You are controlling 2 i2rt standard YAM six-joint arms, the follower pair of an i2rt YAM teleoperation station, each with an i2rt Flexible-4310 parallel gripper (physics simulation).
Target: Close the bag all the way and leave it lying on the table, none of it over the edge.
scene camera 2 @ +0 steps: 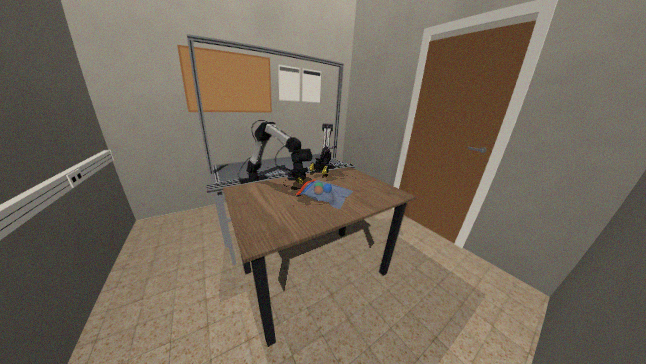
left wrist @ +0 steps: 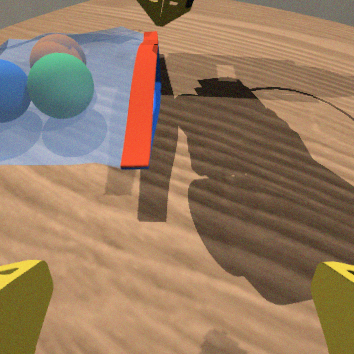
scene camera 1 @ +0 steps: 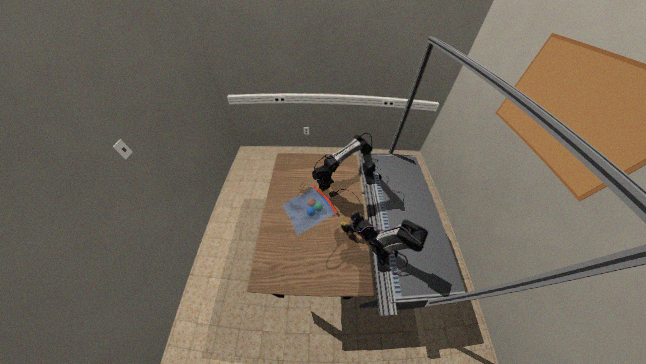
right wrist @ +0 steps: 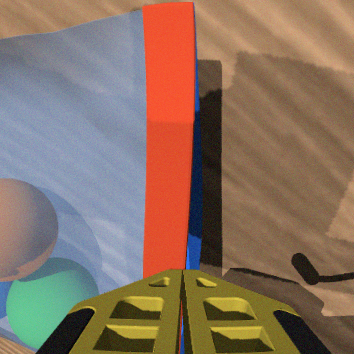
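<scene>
The translucent blue bag [scene camera 1: 295, 209] [scene camera 2: 341, 194] [left wrist: 112, 60] [right wrist: 85, 100] lies on the table with several balls inside. Its red strip [scene camera 1: 328, 201] [left wrist: 139, 110] [right wrist: 169, 190] lies above a blue strip [left wrist: 157, 100] [right wrist: 196, 220], which shows along the outer side, most around mid-length. At the near end in the left wrist view the two lie close together. My right gripper [left wrist: 158, 24] [right wrist: 181, 280] is shut and empty, above the red strip. My left gripper [scene camera 2: 318, 170] [left wrist: 182, 276] is open and empty, beyond the strip's lower end in scene camera 1.
An orange ball [scene camera 1: 311, 201] [right wrist: 25, 227], a green ball [scene camera 1: 318, 206] [left wrist: 61, 85] and a blue ball [scene camera 1: 311, 212] [scene camera 2: 327, 188] are in the bag. The wooden table [scene camera 1: 310, 265] [scene camera 2: 270, 215] extends around it, and the metal rail [scene camera 1: 385, 295] runs along the arms' side.
</scene>
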